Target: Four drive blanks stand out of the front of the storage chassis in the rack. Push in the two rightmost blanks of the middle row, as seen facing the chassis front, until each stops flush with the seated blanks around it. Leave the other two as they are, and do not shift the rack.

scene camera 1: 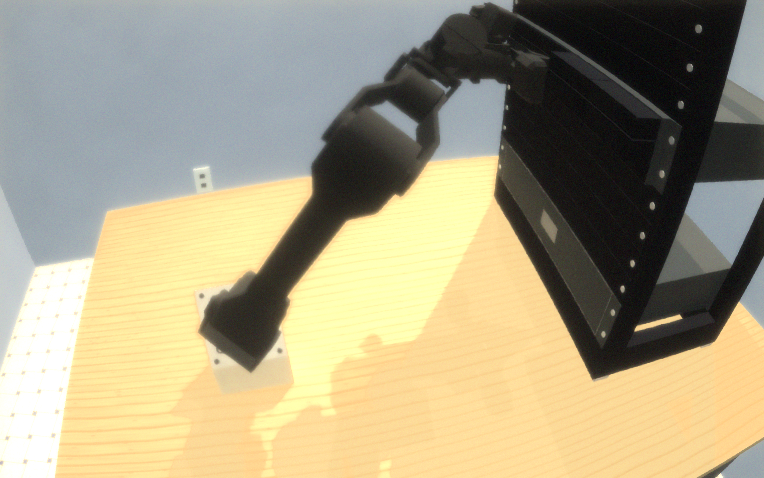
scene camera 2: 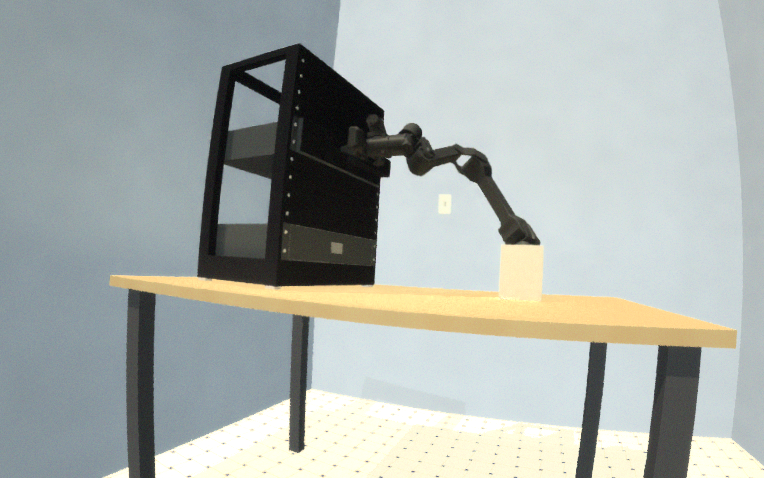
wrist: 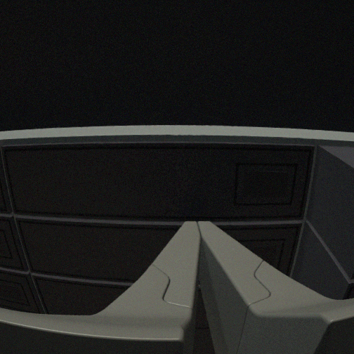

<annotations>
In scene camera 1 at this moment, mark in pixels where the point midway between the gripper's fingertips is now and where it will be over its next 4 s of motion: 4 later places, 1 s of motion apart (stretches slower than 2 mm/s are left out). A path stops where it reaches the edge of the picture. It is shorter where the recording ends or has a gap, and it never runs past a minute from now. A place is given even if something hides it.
The gripper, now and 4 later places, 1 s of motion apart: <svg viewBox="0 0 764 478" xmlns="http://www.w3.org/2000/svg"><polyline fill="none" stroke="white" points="556,63 511,57 496,78 554,127 580,130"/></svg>
</annotations>
